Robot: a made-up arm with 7 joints.
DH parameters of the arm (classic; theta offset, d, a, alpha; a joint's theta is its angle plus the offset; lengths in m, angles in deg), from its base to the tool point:
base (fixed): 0 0.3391 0.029 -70
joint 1: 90 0.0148 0.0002 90
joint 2: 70 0.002 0.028 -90
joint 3: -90 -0.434 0.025 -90
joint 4: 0 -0.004 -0.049 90
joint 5: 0 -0.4 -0.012 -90
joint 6: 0 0.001 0.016 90
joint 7: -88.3 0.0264 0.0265 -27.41
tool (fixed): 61.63 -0.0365 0 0
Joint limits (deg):
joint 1: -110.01..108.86
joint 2: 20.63..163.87
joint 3: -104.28..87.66
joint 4: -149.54..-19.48
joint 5: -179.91..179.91
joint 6: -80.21..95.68
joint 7: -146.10..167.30
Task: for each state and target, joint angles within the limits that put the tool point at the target. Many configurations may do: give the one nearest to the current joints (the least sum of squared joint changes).
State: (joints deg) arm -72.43 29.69 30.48 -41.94 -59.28 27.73 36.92
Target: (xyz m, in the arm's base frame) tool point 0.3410 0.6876 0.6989
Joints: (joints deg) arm -70.61 73.45 50.89 -49.27 -60.78 28.50 35.65
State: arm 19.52 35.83 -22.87 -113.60 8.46 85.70 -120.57
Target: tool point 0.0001 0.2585 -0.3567
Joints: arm 30.40 29.42 -25.79 -69.34 11.97 85.30 -124.91
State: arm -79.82 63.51 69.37 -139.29 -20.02 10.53 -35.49
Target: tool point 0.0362 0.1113 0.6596
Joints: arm -79.19 68.22 32.37 -149.54 -2.98 6.84 -17.82
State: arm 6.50 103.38 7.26 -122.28 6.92 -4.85 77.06
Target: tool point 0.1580 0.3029 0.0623
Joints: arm 39.93 93.09 -22.90 -124.34 4.82 -6.55 75.43
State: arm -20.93 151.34 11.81 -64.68 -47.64 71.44 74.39
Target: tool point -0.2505 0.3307 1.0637
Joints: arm -55.39 148.68 14.36 -49.68 -48.10 71.76 72.12
